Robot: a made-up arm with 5 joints.
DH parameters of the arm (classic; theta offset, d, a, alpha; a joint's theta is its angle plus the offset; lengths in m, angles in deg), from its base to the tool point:
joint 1: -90 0.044 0.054 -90
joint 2: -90 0.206 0.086 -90
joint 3: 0 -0.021 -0.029 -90
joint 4: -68.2 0 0.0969 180
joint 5: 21.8 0.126 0.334 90
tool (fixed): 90 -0.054 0 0
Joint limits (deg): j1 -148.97..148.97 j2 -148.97..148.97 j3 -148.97..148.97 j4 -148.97..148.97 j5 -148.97..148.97
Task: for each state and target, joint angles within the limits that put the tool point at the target. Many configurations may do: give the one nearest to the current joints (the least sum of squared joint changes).
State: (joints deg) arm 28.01 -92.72 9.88 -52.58 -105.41
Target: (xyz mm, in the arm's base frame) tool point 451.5 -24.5 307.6
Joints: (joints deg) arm 38.54 -65.91 1.64 -90.28 -84.39
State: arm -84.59 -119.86 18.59 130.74 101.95
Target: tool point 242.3 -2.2 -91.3
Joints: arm -82.58 -131.06 63.96 148.97 87.66
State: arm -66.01 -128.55 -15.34 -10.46 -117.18
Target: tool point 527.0 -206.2 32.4
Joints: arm -48.61 -115.08 -35.22 -2.93 -93.36
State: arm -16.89 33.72 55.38 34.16 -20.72
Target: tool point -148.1 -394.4 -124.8
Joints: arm -18.68 64.55 78.60 29.42 -16.69
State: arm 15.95 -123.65 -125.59 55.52 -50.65
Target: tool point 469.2 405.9 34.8
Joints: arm 49.08 -122.83 -87.77 56.81 -46.56
